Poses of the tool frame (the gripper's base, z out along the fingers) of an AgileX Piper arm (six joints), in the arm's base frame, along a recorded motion.
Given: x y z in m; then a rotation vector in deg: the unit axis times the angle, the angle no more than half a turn.
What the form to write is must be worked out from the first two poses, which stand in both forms.
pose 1, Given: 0.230, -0.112, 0.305, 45.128, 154.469, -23.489
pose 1, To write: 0.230, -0.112, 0.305, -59.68, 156.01, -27.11
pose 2, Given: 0.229, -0.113, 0.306, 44.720, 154.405, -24.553
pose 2, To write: 0.229, -0.113, 0.306, -60.79, 155.47, -28.49
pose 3, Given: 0.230, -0.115, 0.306, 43.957, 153.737, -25.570
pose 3, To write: 0.230, -0.115, 0.306, -60.76, 154.43, -28.84
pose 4, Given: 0.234, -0.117, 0.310, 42.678, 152.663, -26.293
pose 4, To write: 0.234, -0.117, 0.310, -59.49, 153.08, -28.26
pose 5, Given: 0.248, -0.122, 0.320, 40.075, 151.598, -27.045
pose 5, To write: 0.248, -0.122, 0.320, -57.50, 151.46, -27.88
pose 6, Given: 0.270, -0.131, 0.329, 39.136, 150.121, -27.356
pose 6, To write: 0.270, -0.131, 0.329, -55.77, 150.01, -26.55
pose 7, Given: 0.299, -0.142, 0.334, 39.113, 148.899, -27.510
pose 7, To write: 0.299, -0.142, 0.334, -54.80, 148.98, -25.37
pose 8, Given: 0.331, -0.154, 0.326, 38.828, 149.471, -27.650
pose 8, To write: 0.331, -0.154, 0.326, -55.32, 149.33, -26.20
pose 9, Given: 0.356, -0.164, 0.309, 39.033, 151.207, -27.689
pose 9, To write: 0.356, -0.164, 0.309, -57.21, 150.71, -28.26
